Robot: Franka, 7 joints.
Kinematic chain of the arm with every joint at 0, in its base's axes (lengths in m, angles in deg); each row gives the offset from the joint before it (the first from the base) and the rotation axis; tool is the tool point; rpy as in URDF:
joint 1: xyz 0 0 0.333 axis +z
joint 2: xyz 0 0 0 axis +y
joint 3: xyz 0 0 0.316 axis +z
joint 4: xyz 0.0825 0 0 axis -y
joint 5: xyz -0.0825 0 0.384 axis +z
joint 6: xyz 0 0 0 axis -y
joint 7: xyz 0.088 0 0 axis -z
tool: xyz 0 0 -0.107 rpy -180 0 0
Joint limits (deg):
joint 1: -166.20..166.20
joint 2: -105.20..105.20
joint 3: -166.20..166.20
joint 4: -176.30..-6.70
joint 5: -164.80..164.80
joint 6: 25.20..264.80
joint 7: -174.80..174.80
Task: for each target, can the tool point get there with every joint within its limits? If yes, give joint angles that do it. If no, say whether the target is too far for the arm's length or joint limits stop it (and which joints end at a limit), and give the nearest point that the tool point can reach.
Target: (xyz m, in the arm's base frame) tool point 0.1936 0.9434 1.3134
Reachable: no: too far | nearest point 0.1209 0.5889 0.9450 | short by 0.516 m
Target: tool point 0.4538 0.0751 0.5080
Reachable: yes | joints -108.13 30.31 130.66 -125.34 139.95 182.47 147.06
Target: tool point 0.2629 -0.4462 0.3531
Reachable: yes | joints 64.06 -21.03 -121.70 -110.93 2.85 85.33 97.85
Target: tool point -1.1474 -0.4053 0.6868
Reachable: no: too far | nearest point -0.7767 -0.2744 0.5725 | short by 0.409 m
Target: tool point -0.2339 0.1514 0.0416
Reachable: yes | joints 44.85 -63.04 125.62 -160.49 134.74 91.55 100.20
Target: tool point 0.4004 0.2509 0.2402
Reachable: yes | joints -68.15 -53.24 98.08 -148.47 -31.27 194.20 -80.93
